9 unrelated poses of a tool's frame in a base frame.
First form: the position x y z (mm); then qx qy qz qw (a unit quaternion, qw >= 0).
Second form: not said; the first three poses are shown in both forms.
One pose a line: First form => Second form
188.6 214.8 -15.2 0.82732 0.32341 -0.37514 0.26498 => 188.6 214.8 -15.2 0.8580 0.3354 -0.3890 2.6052
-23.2 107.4 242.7 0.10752 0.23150 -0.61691 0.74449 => -23.2 107.4 242.7 0.1610 0.3467 -0.9240 1.4620
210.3 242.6 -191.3 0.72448 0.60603 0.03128 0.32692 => 210.3 242.6 -191.3 0.7666 0.6413 0.0331 2.4755
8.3 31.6 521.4 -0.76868 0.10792 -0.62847 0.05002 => 8.3 31.6 521.4 -0.7696 0.1081 -0.6293 3.0415
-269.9 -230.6 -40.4 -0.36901 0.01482 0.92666 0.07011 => -269.9 -230.6 -40.4 -0.3699 0.0149 0.9289 3.0013
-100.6 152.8 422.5 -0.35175 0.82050 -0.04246 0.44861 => -100.6 152.8 422.5 -0.3936 0.9181 -0.0475 2.2112
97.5 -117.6 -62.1 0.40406 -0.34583 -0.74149 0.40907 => 97.5 -117.6 -62.1 0.4428 -0.3790 -0.8126 2.2987
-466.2 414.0 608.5 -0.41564 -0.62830 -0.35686 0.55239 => -466.2 414.0 608.5 -0.4986 -0.7537 -0.4281 1.9711
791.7 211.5 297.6 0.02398 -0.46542 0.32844 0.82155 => 791.7 211.5 297.6 0.0421 -0.8163 0.5761 1.2134
